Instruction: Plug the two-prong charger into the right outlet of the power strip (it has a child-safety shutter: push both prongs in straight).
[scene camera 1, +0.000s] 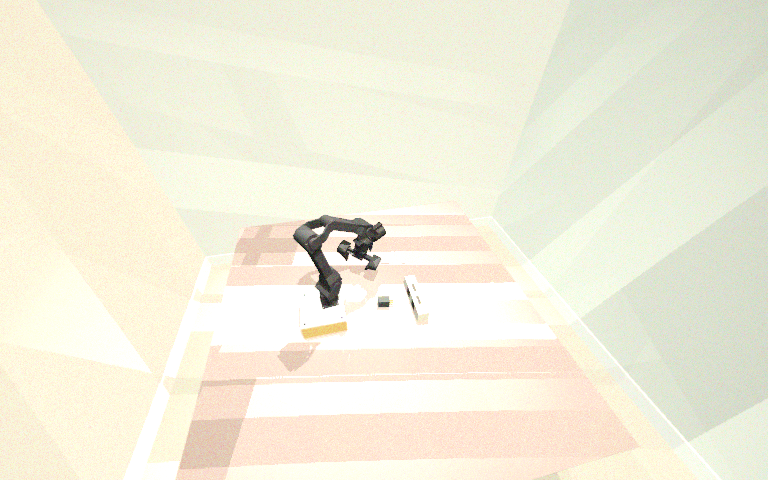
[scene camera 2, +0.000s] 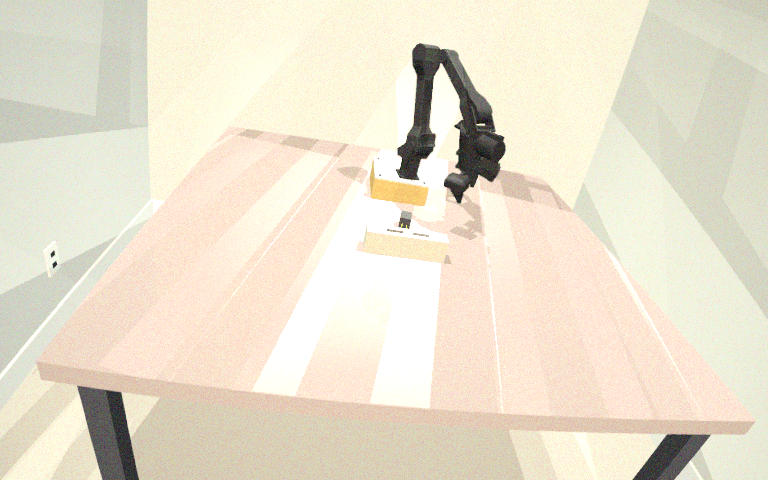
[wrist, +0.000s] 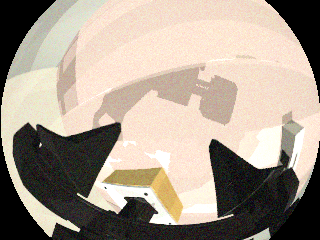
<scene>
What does my gripper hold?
Nothing.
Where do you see my gripper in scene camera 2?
At 465, 195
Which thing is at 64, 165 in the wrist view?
My gripper.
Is my gripper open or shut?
Open.
</scene>
